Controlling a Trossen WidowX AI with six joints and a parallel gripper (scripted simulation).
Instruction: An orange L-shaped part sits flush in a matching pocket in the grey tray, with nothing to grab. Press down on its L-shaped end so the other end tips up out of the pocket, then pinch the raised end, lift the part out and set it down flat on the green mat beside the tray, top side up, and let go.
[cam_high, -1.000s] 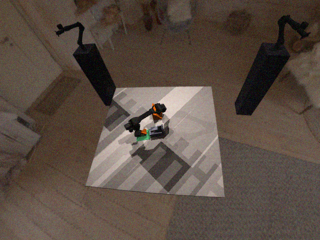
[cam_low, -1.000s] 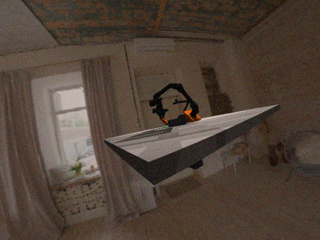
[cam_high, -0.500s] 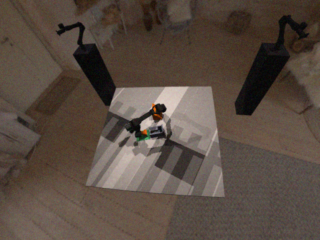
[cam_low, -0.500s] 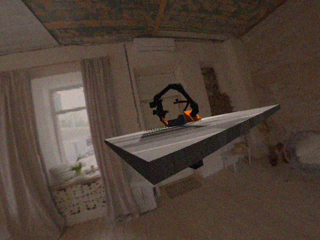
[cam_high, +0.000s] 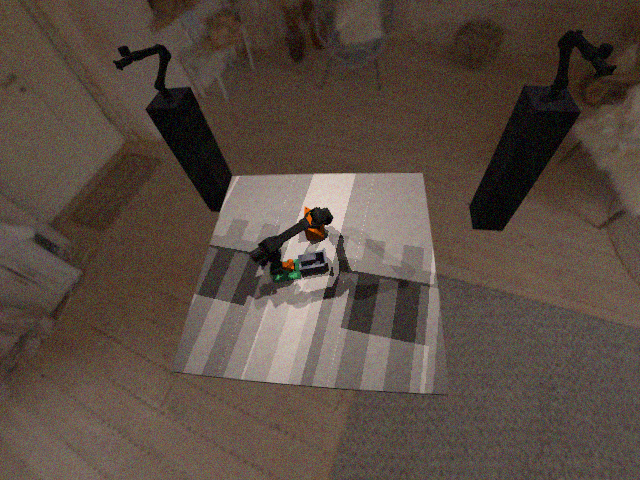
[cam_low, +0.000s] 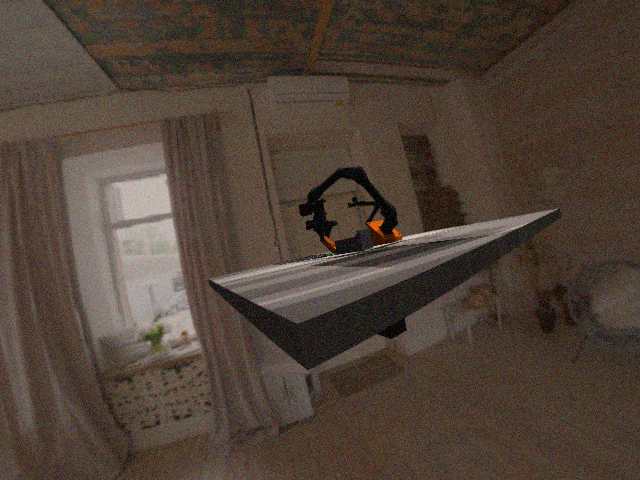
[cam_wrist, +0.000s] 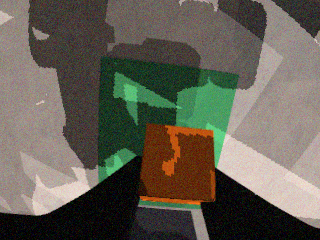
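The orange L-shaped part is 30 mm to the left of my gripper tip, 30 mm below it and 20 mm behind it. Round my gripper tip: green mat 90 mm below, 20 mm to the left, 10 mm behind.
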